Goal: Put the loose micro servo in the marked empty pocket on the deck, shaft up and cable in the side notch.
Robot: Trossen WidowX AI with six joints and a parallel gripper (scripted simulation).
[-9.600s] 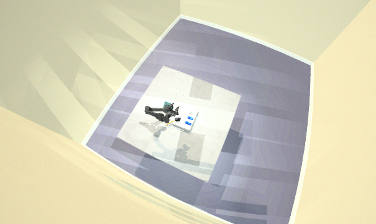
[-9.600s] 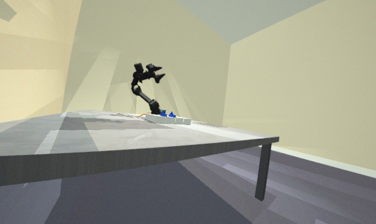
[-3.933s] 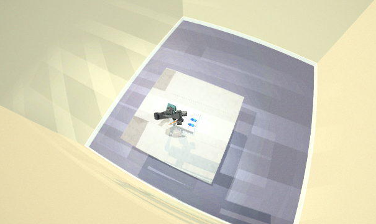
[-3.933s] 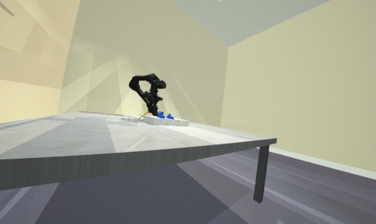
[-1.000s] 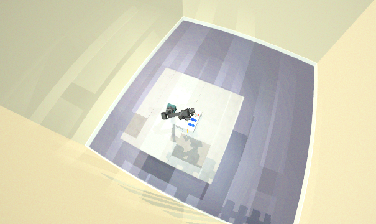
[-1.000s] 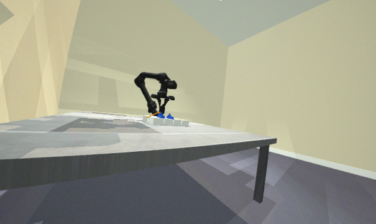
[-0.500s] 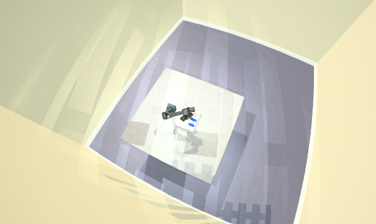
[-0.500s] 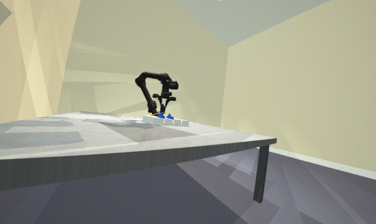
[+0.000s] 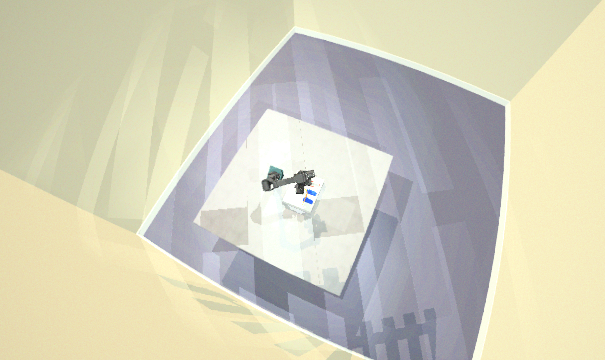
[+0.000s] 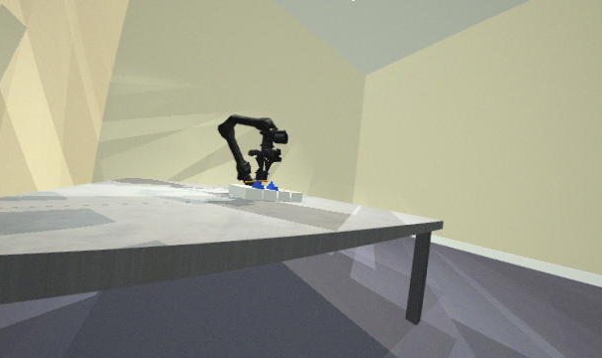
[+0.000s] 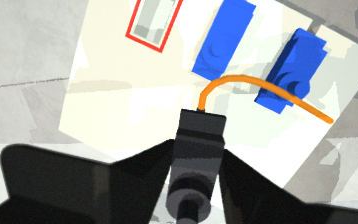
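Now: the deck 3 cm behind my gripper tip, 1 cm to the left of it and 10 cm below it.
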